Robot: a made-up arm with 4 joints.
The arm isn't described. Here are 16 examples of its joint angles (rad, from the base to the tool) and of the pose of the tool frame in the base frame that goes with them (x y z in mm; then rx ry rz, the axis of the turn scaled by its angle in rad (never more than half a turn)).
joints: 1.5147 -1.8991 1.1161 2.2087
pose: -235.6 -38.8 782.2 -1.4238 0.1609 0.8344
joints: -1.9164 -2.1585 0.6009 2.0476
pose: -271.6 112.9 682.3 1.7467 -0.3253 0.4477
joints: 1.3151 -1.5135 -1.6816 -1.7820
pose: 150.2 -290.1 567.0 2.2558 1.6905 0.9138
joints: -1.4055 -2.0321 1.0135 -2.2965
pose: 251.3 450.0 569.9 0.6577 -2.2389 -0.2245
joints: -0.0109 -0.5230 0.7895 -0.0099
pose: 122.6 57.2 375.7 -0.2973 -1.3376 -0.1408
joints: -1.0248 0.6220 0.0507 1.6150
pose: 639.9 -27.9 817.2 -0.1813 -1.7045 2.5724
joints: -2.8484 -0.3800 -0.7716 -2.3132
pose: 169.2 545.5 448.4 -1.1910 -0.1155 -1.5481
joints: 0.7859 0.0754 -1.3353 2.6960
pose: 468.1 269.5 756.4 -0.6760 2.5775 0.2012
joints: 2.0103 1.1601 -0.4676 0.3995
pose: 323.8 627.1 597.2 -1.4509 2.1303 -0.4832
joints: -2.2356 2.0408 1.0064 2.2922
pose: 652.8 217.0 598.9 -0.5024 1.1284 -2.6914
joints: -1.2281 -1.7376 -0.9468 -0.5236
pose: -189.2 186.1 521.1 -0.5580 -0.6480 -0.0037
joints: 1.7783 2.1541 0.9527 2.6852
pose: 645.6 29.3 833.2 0.2144 1.5532 2.4266
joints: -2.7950 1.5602 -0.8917 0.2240
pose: 511.8 365.1 1091.7 -0.0710 2.1952 0.4633
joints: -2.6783 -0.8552 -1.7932 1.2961
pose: 50.7 154.8 1146.4 -1.2656 0.8373 1.8603
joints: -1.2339 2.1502 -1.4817 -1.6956
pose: 312.1 560.4 747.5 1.2754 -1.8971 -0.6083
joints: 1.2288 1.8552 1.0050 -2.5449
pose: 528.8 -151.4 542.3 1.5163 1.2539 2.1147
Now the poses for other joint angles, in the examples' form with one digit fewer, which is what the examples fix.
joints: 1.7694 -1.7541 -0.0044 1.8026
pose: -160 239 396 -0.339 -0.706 -0.081
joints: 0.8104 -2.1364 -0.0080 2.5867
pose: -133 -185 711 -1.844 -0.535 0.824
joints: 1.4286 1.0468 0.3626 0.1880
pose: 199 480 412 1.911 -1.992 0.425
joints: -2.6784 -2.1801 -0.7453 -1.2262
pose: 129 -32 376 -1.211 -1.520 0.071
